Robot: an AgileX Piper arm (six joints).
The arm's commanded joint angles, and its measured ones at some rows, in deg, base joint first. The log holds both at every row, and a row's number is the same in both.
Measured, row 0:
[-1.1 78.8 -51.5 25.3 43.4 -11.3]
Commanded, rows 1 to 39:
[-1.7 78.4 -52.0 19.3 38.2 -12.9]
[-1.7 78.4 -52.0 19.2 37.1 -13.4]
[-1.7 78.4 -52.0 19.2 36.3 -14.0]
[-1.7 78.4 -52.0 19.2 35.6 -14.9]
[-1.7 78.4 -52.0 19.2 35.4 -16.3]
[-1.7 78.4 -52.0 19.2 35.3 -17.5]
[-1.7 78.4 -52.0 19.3 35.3 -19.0]
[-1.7 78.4 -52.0 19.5 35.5 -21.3]
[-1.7 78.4 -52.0 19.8 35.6 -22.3]
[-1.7 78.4 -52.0 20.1 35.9 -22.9]
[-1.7 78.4 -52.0 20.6 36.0 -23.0]
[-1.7 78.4 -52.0 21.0 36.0 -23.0]
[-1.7 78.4 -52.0 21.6 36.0 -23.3]
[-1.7 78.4 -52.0 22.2 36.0 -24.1]
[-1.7 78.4 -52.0 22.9 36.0 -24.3]
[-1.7 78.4 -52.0 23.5 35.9 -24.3]
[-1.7 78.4 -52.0 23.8 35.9 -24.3]
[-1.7 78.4 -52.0 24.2 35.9 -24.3]
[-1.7 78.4 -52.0 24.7 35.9 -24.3]
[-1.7 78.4 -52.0 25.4 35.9 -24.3]
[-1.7 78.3 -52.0 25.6 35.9 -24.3]
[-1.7 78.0 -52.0 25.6 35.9 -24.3]
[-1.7 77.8 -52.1 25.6 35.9 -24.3]
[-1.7 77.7 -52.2 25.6 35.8 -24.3]
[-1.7 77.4 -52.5 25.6 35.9 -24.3]
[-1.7 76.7 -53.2 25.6 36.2 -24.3]
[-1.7 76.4 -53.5 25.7 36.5 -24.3]
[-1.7 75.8 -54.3 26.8 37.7 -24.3]
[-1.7 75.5 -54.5 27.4 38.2 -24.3]
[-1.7 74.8 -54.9 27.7 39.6 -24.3]
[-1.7 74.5 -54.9 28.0 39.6 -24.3]
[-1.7 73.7 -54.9 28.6 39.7 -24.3]
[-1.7 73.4 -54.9 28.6 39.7 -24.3]
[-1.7 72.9 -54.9 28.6 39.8 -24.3]
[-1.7 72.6 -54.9 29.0 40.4 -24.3]
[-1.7 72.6 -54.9 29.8 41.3 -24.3]
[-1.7 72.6 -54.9 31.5 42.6 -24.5]
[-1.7 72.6 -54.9 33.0 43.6 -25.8]
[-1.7 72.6 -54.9 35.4 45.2 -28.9]
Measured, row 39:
[-1.5 73.1 -54.6 30.2 41.6 -23.8]
